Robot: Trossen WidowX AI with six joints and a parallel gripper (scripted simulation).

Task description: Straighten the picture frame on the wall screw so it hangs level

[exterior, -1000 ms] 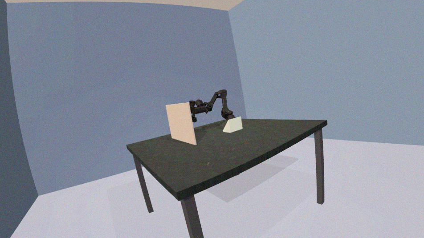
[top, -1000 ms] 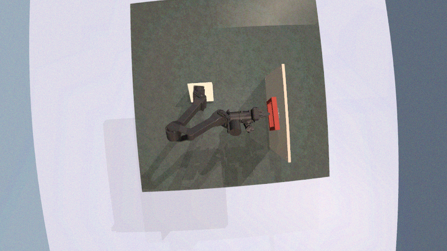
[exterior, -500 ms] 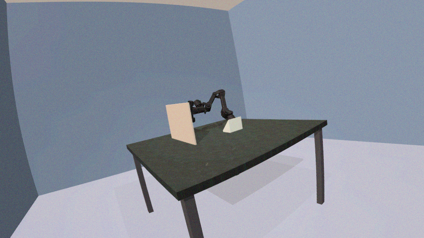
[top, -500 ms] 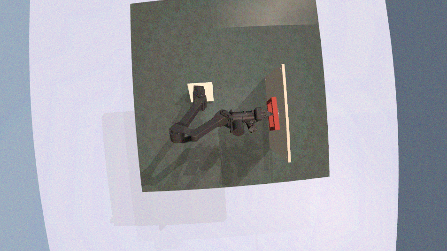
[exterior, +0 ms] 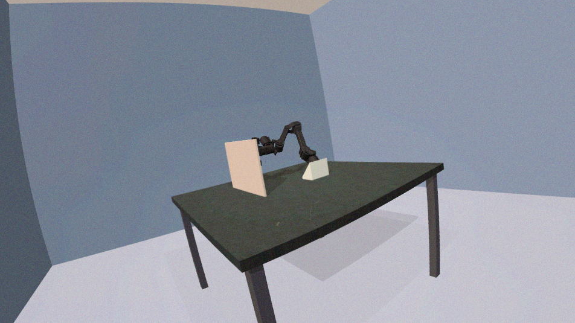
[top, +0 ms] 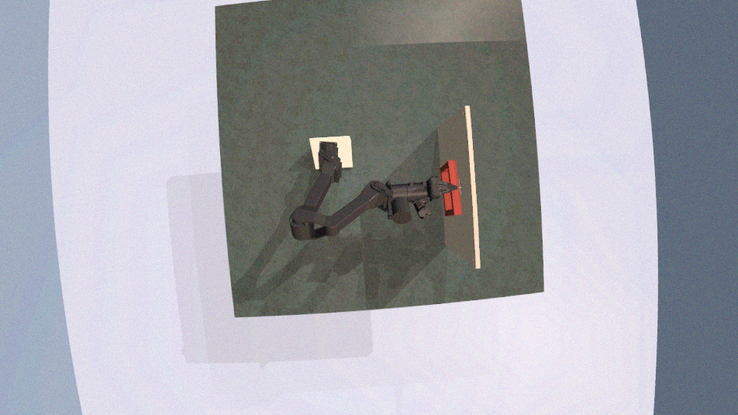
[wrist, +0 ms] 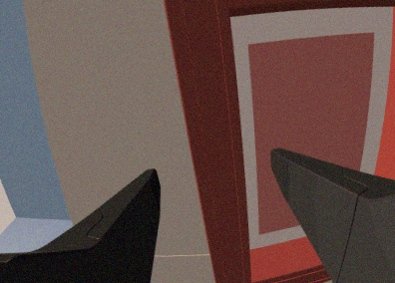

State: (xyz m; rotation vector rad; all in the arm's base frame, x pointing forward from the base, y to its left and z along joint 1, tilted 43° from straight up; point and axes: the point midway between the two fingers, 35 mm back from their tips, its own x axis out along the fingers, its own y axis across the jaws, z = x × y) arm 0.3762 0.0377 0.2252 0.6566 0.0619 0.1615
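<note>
The picture frame is 1 cm ahead of my gripper tip and 6 cm below it. Also, from my gripper tip: beige wall panel (2 cm ahead, 1 cm to the left, 7 cm below).
</note>
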